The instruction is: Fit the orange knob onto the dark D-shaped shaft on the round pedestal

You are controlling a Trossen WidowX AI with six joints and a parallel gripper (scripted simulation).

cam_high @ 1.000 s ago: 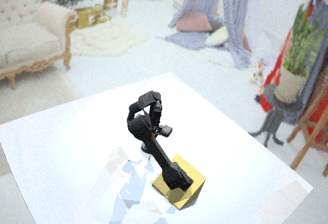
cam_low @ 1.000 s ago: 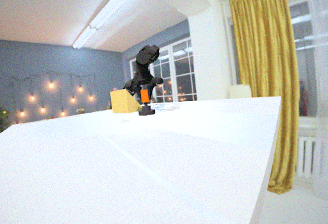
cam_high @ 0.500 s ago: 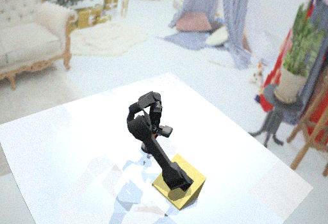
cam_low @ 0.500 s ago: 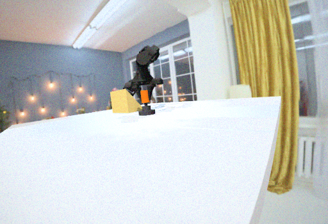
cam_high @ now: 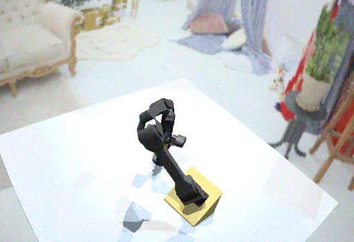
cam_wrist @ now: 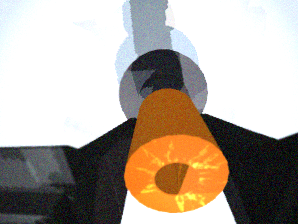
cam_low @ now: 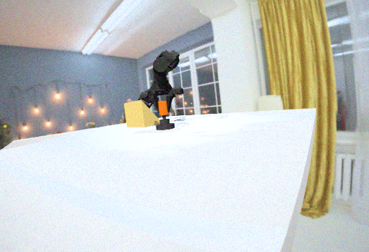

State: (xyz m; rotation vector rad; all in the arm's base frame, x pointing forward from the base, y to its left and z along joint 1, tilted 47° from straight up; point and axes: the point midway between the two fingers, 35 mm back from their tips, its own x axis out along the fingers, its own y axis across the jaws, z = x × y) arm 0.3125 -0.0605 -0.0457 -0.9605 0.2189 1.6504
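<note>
The orange knob lies 2 cm above my gripper tip. From my gripper tip the other things lie so: pedestal (4 cm below).
</note>
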